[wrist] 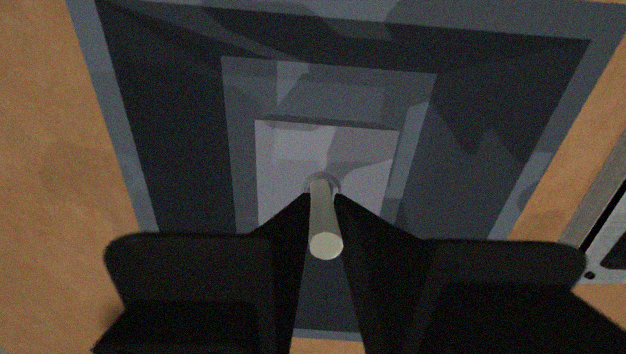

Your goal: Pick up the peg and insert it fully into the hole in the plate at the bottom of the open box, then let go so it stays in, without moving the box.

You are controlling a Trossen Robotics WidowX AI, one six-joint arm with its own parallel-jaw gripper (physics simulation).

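Frame: origin at the arm's base, x ahead, y left, z up, level; metres.
Seen in the pictures: gripper, fingertip midpoint: (321,200).
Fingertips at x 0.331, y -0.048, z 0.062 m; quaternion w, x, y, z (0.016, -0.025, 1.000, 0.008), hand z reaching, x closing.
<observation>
Pixels of each thing's middle, then the offset from my fingertips to it. "spot": a spot on its surface instead. Level surfaces: height alone.
- light grey plate at the middle of its body: (320,178) 0.001 m back, 0.006 m left, 0.049 m down
- hole's rim at a spot on its surface: (322,175) spot: 0.000 m ahead, 0.006 m right, 0.023 m down
- open dark blue-grey box at the middle of its body: (320,185) 0.001 m back, 0.006 m left, 0.035 m down
- orange-brown table top at its surface level: 0.084 m down
A pale, cream-coloured round peg (325,220) stands between the two black fingers, its near end facing the camera. My gripper (321,200) is shut on the peg. The far end of the peg overlaps the ring-shaped hole in the light grey plate (295,145); whether its tip is in the hole or above it cannot be told. Part of the hole's rim (322,175) shows just beyond the peg. The plate lies at the bottom of the open dark blue-grey box (350,15), and its near part is hidden behind the fingers.
The box walls rise around the plate on all sides, with the near rim (327,334) showing between the fingers. An orange-brown table top (50,125) surrounds the box. A grey metal object with a dark slot (607,240) is at the right edge.
</observation>
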